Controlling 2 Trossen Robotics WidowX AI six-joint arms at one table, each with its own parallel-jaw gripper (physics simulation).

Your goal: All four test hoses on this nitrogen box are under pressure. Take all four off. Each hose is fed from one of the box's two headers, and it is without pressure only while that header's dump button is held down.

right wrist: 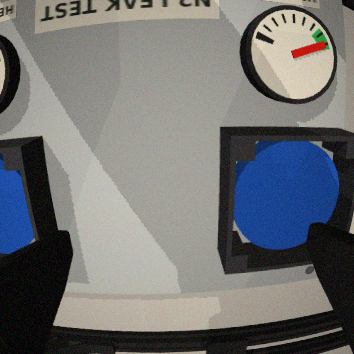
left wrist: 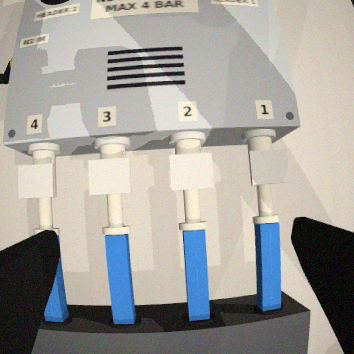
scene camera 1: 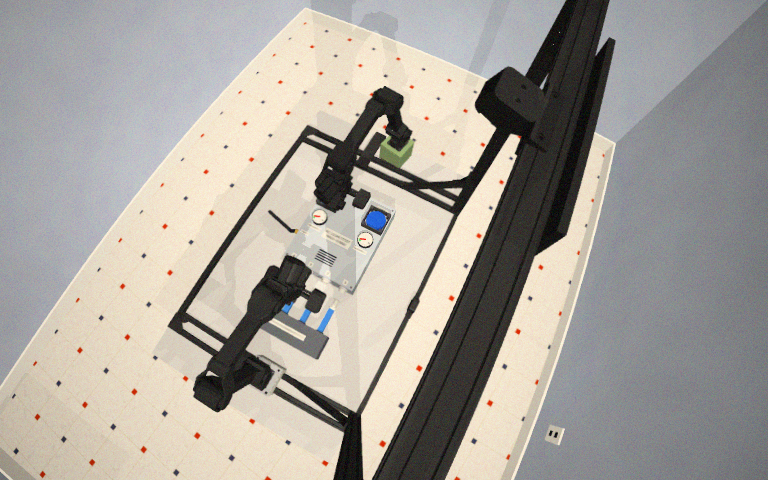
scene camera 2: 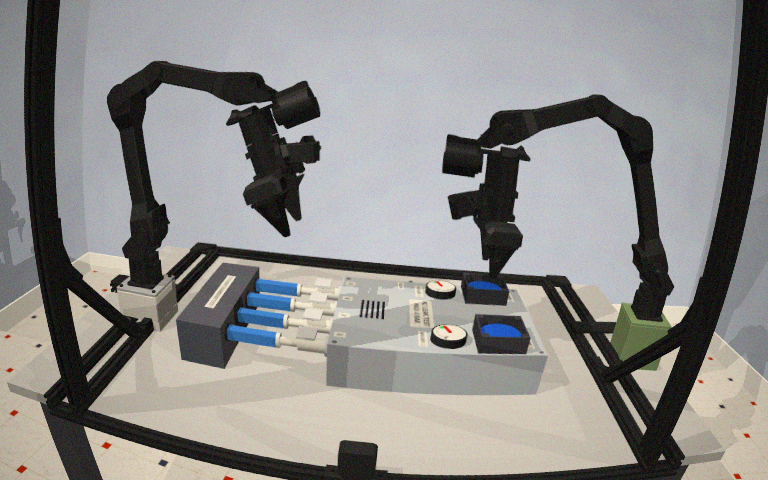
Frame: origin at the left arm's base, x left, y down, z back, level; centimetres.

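Where they show: left gripper, between the fingertips: (left wrist: 176, 238) (scene camera 2: 293, 228); right gripper, between the fingertips: (right wrist: 192, 241) (scene camera 2: 488, 269); left arm's base, origin of its link: (scene camera 1: 261, 375) (scene camera 2: 145, 281); right arm's base, origin of its link: (scene camera 1: 397, 142) (scene camera 2: 646, 314).
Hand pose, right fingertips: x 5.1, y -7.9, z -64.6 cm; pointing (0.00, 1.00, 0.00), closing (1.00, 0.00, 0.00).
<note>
Each offset is from my right fingertips to the top centre of the thing. "spot": to the spot under its first point.
The grey nitrogen box (scene camera 1: 350, 260) (scene camera 2: 430, 373) (left wrist: 220, 95) (right wrist: 160, 100) lies mid-table. Hose 1 {spot: dx -15.2, dy +9.7, dz +38.1 cm} (scene camera 2: 252, 335) (left wrist: 268, 265), hose 2 {spot: dx -7.2, dy +9.4, dz +38.4 cm} (left wrist: 196, 275), hose 3 {spot: dx -0.4, dy +9.4, dz +38.6 cm} (left wrist: 120, 280) and hose 4 {spot: dx +5.8, dy +9.8, dz +40.9 cm} (left wrist: 60, 300) have blue sleeves, and their white connectors meet the numbered ports. My left gripper (scene camera 2: 291, 226) (left wrist: 176, 238) is open and empty, high above them. My right gripper (scene camera 2: 495, 272) (right wrist: 192, 241) is open above the box's button end. One fingertip overlaps the far blue button {dx +6.4, dy +6.3, dz -1.2 cm} (scene camera 2: 484, 285) (right wrist: 285, 195) in the right wrist view; contact cannot be told. The near blue button {dx -12.6, dy +6.3, dz -1.5 cm} (scene camera 1: 376, 219) (scene camera 2: 501, 332) stands uncovered.
A dark block (scene camera 1: 317, 348) (scene camera 2: 195, 345) (left wrist: 175, 345) sits at the sleeves' ends. The far gauge {spot: dx +4.6, dy +6.4, dz +7.6 cm} (scene camera 2: 440, 289) (right wrist: 295, 80) has its needle in green; the near gauge {spot: dx -12.8, dy +6.2, dz +7.1 cm} (scene camera 1: 365, 239) (scene camera 2: 449, 336) is beside it. A black frame bar (scene camera 2: 226, 452) borders the table. A black tube {spot: dx +21.1, dy +14.5, dz +13.2 cm} (scene camera 1: 281, 220) leaves the box's side.
</note>
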